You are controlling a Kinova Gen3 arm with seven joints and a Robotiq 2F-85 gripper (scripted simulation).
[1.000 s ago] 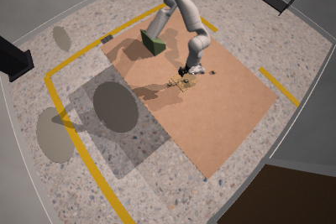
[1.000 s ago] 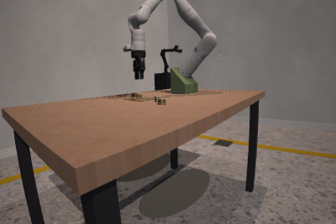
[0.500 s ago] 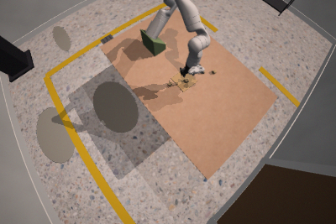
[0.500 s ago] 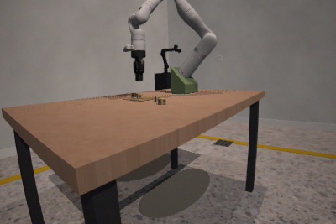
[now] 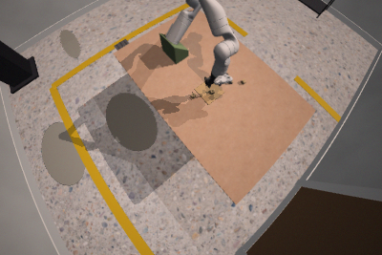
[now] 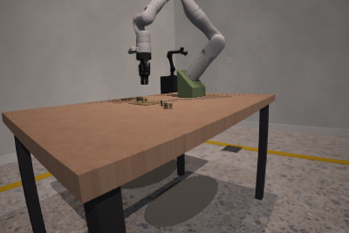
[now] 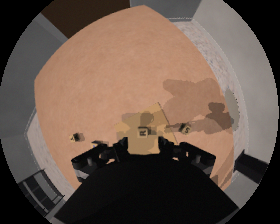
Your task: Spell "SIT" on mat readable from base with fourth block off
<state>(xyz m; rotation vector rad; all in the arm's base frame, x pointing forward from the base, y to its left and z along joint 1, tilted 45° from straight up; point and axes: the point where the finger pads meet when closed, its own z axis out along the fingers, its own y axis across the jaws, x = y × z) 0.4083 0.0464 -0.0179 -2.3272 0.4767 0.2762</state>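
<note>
Now: hand 110 mm above the tan mat and 20 mm past it.
</note>
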